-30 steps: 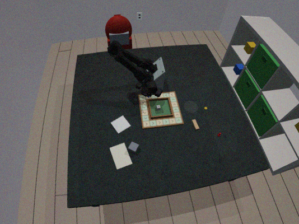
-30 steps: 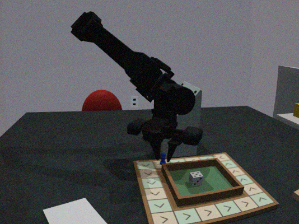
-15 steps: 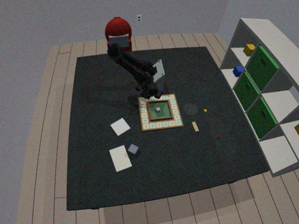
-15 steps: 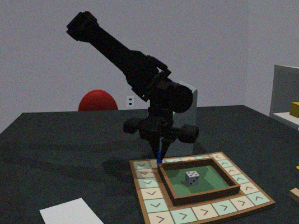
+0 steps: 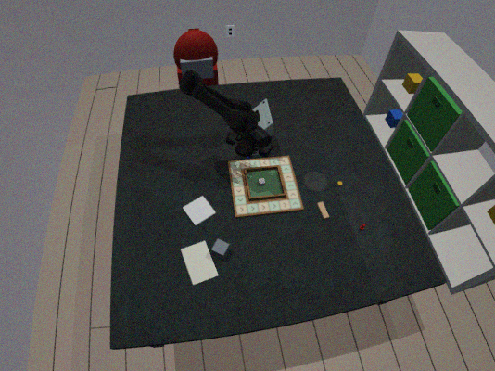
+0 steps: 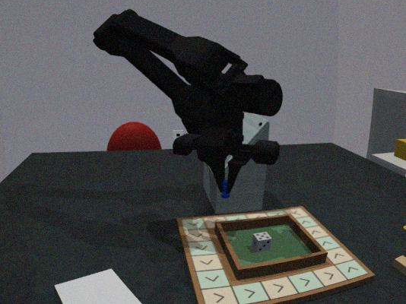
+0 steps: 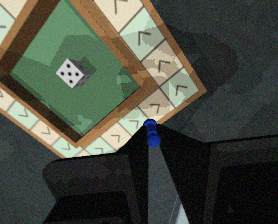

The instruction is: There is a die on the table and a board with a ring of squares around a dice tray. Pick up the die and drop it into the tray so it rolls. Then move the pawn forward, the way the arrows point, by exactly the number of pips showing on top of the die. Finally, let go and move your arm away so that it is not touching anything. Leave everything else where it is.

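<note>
Now: gripper tip 10 cm short of the white die, 6 cm above it and 4 cm to the right of it. Round my gripper tip: grey cube 38 cm ahead, 16 cm to the right, 6 cm below; then wooden block 28 cm to the left, 26 cm ahead, 7 cm below; then blue pawn 1 cm above.
</note>
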